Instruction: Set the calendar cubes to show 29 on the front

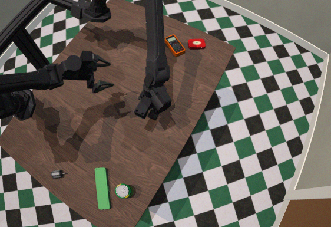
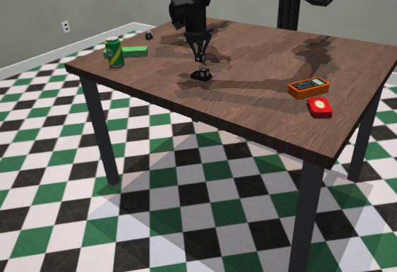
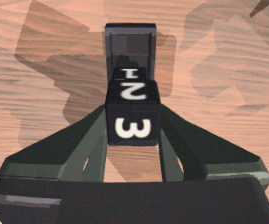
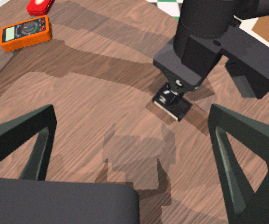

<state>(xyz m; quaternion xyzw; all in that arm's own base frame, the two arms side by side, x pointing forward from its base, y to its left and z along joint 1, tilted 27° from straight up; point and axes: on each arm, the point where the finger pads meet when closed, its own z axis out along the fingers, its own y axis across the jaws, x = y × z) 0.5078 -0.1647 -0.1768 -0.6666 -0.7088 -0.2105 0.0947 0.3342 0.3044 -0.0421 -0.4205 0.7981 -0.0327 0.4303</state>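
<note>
My left gripper is now 9 cm above the black calendar tray. The rest, counted from my left hand: green case: 45 cm to the right, 8 cm below, 1 cm behind; black cube: 1 cm below; red box: 46 cm to the left, 8 cm below.
</note>
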